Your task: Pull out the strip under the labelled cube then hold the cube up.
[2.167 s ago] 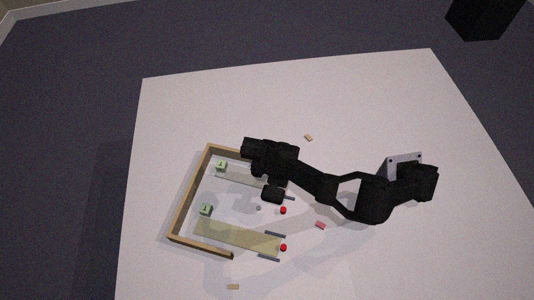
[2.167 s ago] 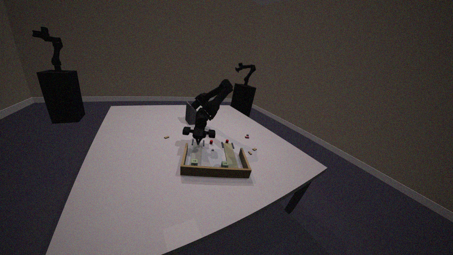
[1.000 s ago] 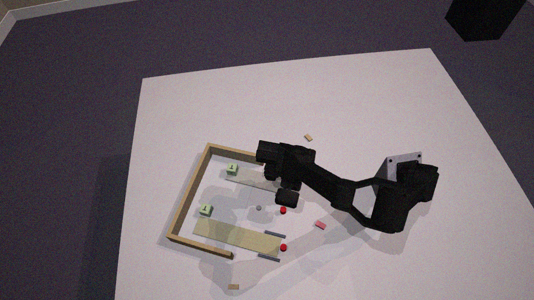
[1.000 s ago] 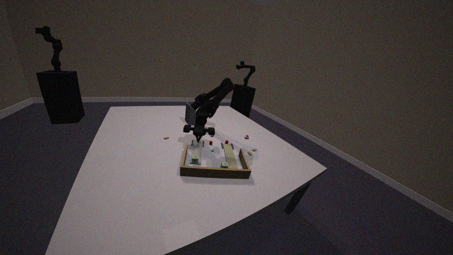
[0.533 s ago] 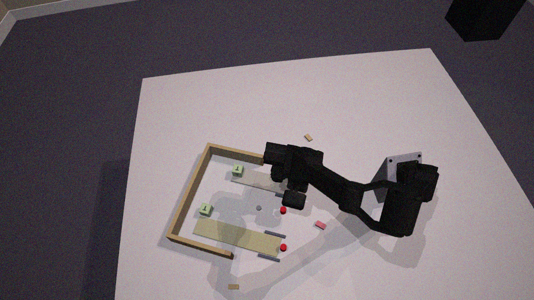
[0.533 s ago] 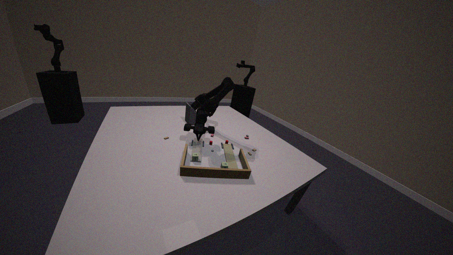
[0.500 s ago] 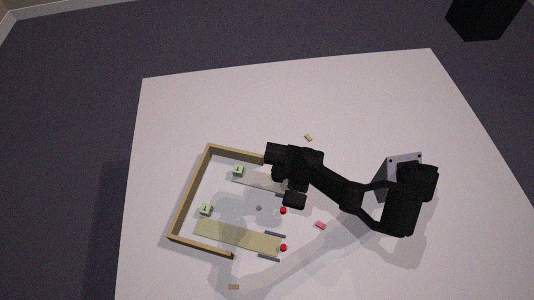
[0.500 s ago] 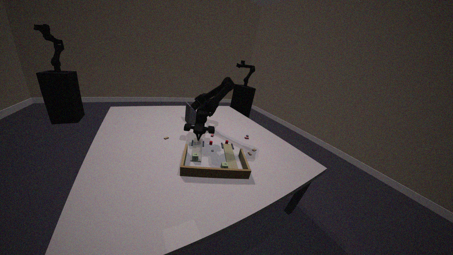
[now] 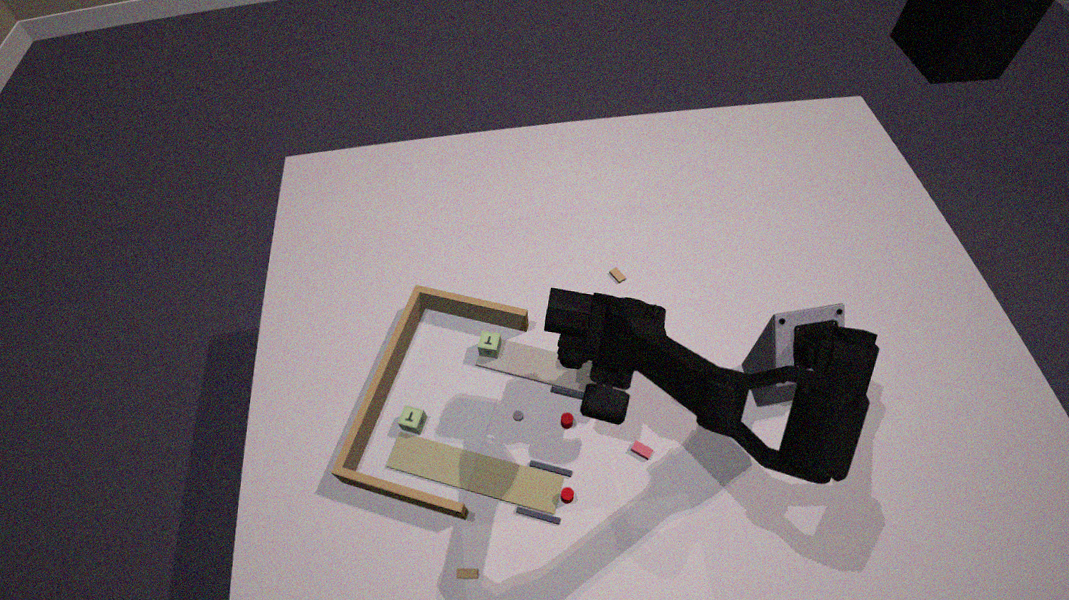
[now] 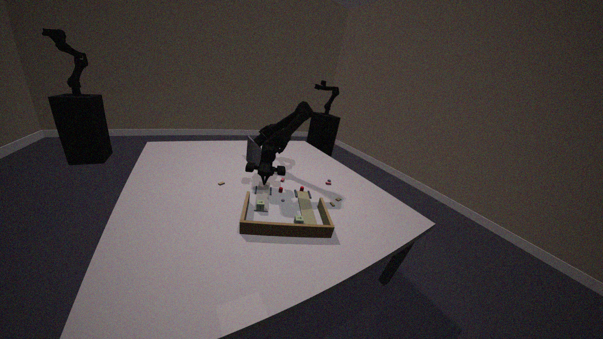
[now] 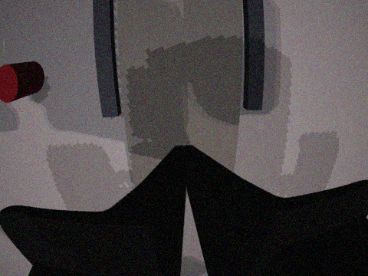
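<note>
My gripper tip is 15 cm short of the grey disc and 3 cm to the right of it.
</note>
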